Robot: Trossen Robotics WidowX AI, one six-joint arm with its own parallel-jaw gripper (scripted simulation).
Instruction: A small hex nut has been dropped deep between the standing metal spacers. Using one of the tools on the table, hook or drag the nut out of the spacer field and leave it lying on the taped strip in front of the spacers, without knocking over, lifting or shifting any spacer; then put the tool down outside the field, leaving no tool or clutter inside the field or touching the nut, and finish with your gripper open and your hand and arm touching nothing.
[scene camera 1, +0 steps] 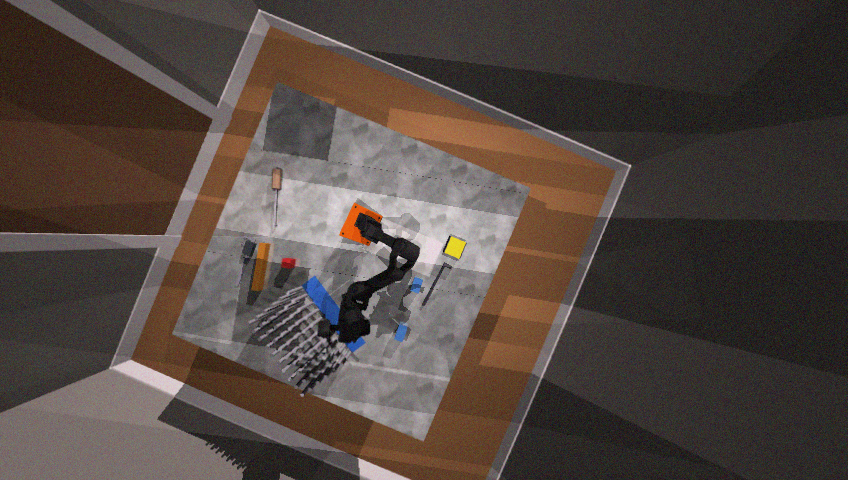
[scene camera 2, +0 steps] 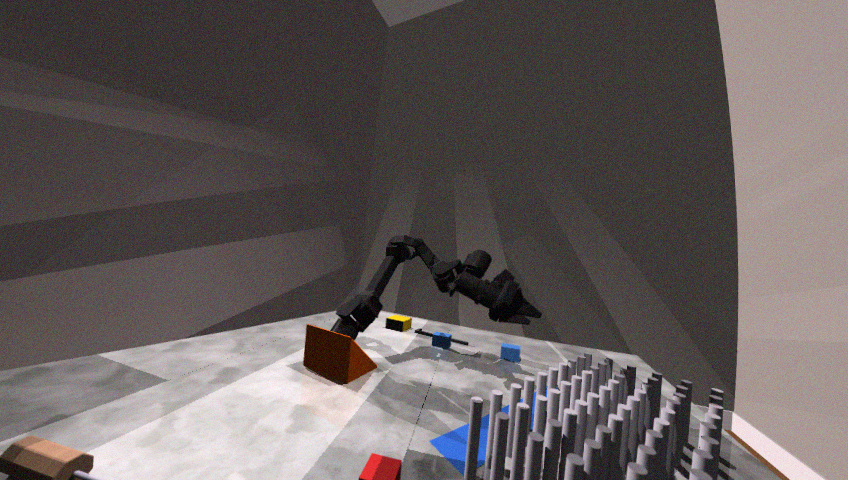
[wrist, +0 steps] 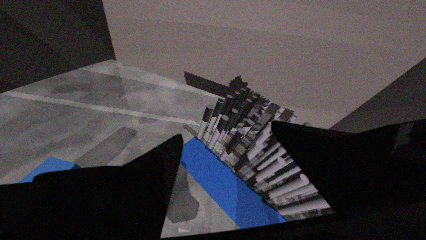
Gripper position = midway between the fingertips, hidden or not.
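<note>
Open and holding nothing: the gripper [scene camera 2: 535, 320], [scene camera 1: 341, 343], [wrist: 226, 131]. The scene also contains a blue taped strip [scene camera 1: 314, 289], [wrist: 245, 206].
</note>
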